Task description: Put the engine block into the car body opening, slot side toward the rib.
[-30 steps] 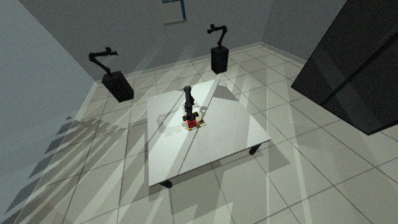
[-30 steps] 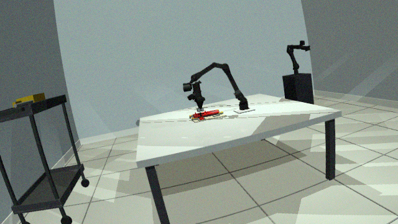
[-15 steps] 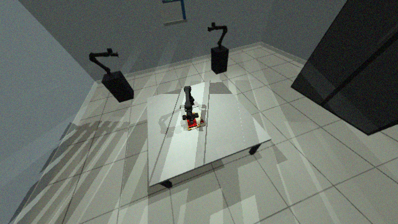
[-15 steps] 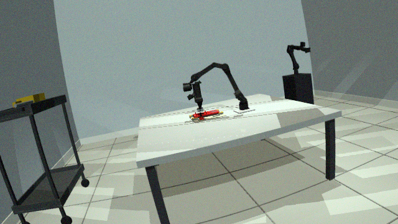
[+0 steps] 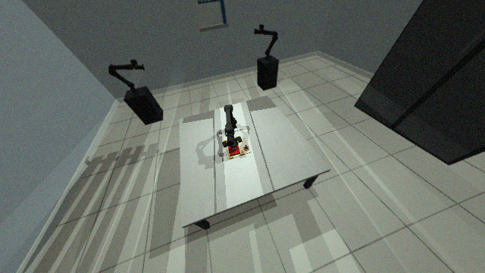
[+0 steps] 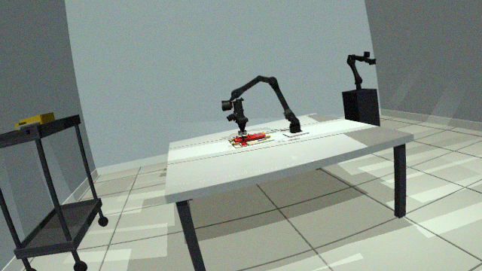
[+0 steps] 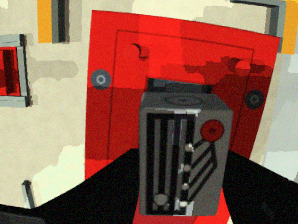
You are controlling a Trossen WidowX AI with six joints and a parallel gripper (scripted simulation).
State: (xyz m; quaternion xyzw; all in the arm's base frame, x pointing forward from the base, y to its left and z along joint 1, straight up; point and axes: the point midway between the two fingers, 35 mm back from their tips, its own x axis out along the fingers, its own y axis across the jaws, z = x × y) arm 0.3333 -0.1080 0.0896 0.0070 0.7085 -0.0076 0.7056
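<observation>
Now: the grey engine block 10 mm below my gripper tip.
</observation>
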